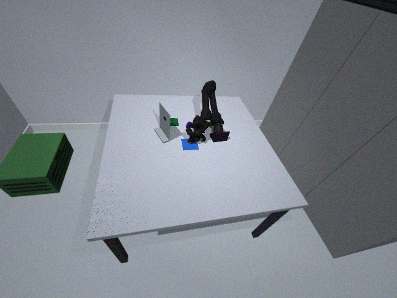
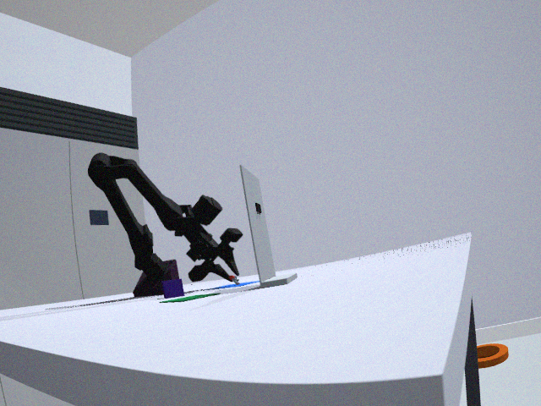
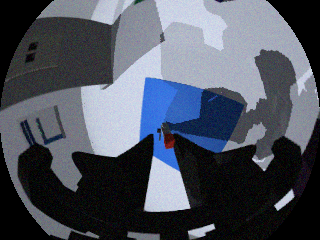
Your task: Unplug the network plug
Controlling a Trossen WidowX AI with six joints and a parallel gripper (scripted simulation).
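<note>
Now: gripper tip right at the network plug. Round my gripper tip: grey panel (160 mm ahead, 140 mm to the right, 90 mm above); blue marked square (20 mm below, 10 mm behind).
</note>
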